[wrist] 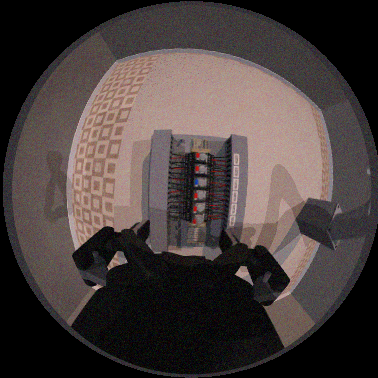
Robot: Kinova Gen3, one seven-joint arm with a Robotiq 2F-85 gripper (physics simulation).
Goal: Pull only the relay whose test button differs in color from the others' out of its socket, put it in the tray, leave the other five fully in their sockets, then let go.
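Frame: origin at the arm's base, x right, y down, z ahead, level; millimetres.
Where they show: gripper, fingertip midpoint: (pixel 184 232); arm's base at its link origin: (pixel 337 226).
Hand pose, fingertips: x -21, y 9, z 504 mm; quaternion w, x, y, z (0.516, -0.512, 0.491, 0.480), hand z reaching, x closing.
Observation:
Each offset is from my fingertips to the top centre of the thing.
The relay with the blue test button @[dx +61, dy +129, dz -18 mm] (pixel 200 182) sits in a row of relays on the rail, third from the top in the wrist view. The other relays, such as the one above it @[dx +90, dy +129, dz -13 mm] (pixel 201 169) and the one below it @[dx +33, dy +129, dz -22 mm] (pixel 200 195), have red test buttons. All appear seated in their sockets, though they are small here. My gripper (pixel 184 232) is open and empty. Its fingers stand wide apart at the lower end of the row in the view, nearer the camera than the relays. The tray cannot be made out in this view.
A grey wire duct @[dx +18, dy +136, dz +68 mm] (pixel 160 190) runs left of the relays and another duct @[dx +44, dy +136, dz -112 mm] (pixel 241 170) with white labels runs on the right. Dark and red wires join them to the sockets. A dark grey box-shaped part (pixel 316 221) stands at the right. A patterned band (pixel 102 150) runs along the table's left side.

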